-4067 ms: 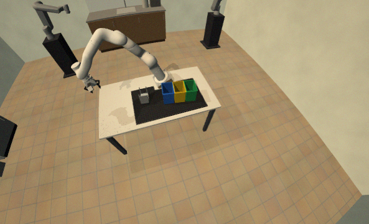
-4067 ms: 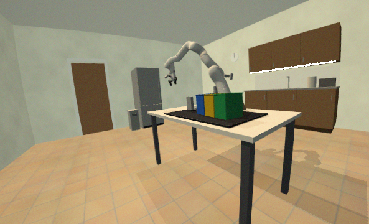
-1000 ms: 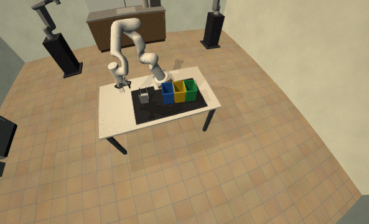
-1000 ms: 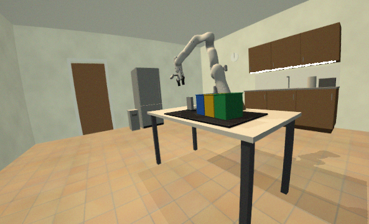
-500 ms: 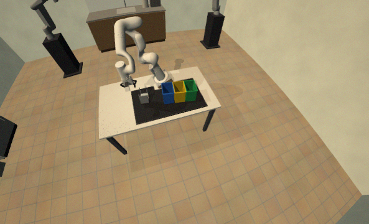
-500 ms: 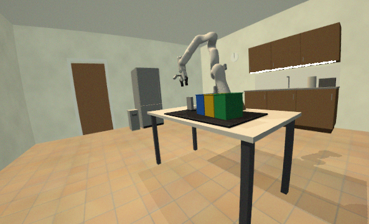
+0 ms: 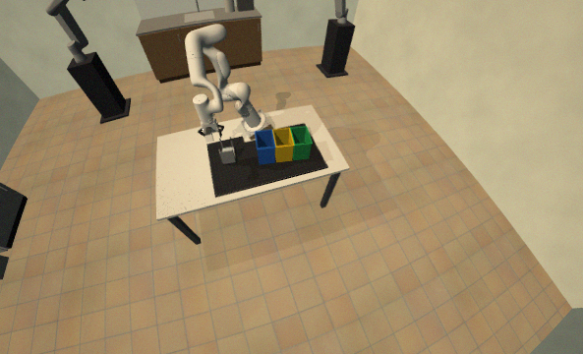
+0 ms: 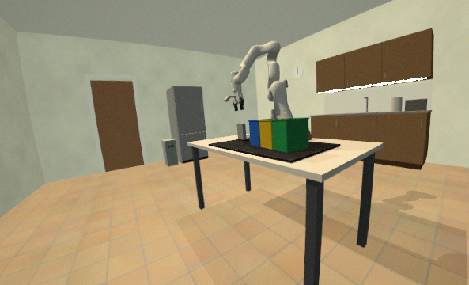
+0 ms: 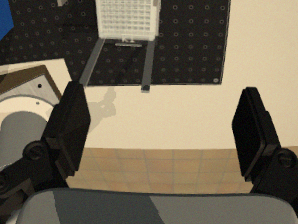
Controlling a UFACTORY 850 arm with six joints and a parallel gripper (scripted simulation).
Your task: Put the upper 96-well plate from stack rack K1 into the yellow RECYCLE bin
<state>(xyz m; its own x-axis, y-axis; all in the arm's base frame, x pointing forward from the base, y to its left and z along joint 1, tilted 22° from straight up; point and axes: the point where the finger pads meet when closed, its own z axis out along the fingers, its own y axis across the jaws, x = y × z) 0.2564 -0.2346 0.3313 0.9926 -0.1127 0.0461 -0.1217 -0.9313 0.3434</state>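
Right now my hand is 20 mm past the 96-well plate, 60 mm to the right of it and 240 mm above it. From my hand the other things lie so: green bin: 100 mm ahead, 590 mm to the left, 190 mm below; then yellow bin: 70 mm ahead, 460 mm to the left, 190 mm below; then blue bin: 50 mm ahead, 330 mm to the left, 190 mm below.
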